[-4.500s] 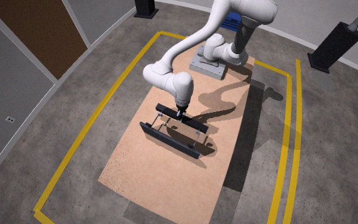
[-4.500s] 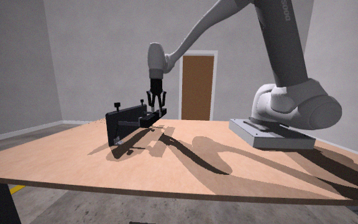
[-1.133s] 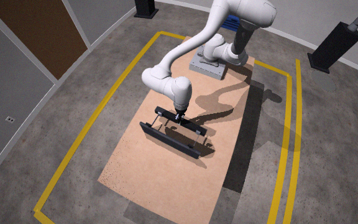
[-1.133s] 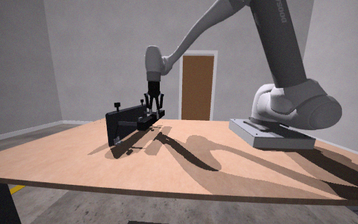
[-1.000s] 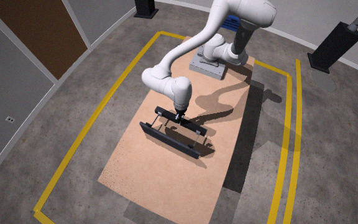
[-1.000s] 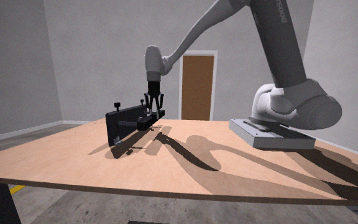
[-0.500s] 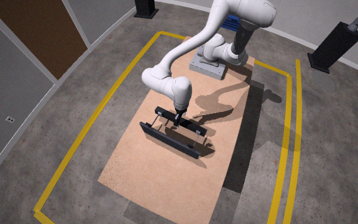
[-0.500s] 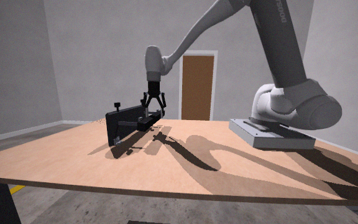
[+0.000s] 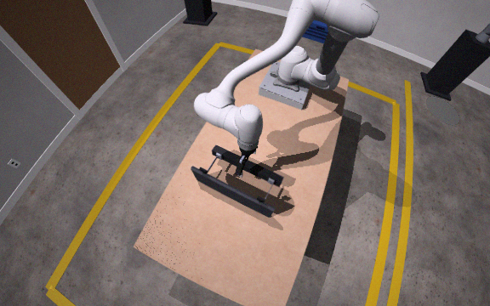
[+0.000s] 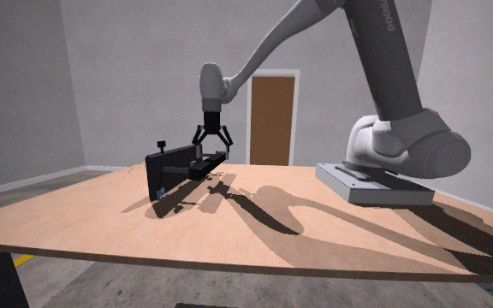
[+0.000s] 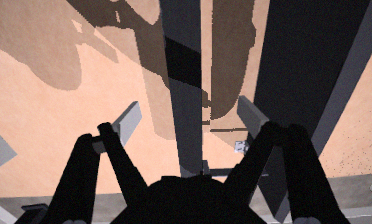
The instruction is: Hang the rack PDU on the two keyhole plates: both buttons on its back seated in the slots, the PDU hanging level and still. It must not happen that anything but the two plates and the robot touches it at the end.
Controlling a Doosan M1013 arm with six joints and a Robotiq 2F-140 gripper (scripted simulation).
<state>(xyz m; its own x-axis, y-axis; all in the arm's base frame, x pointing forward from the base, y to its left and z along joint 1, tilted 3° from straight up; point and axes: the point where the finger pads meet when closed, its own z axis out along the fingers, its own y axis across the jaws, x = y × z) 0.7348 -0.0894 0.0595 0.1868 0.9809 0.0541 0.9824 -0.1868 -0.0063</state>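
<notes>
Right now the rack PDU is 20 mm ahead of my hand and 30 mm below it. The rest, counted from my hand: black panel 160 mm ahead, 30 mm to the right, 50 mm below.
</notes>
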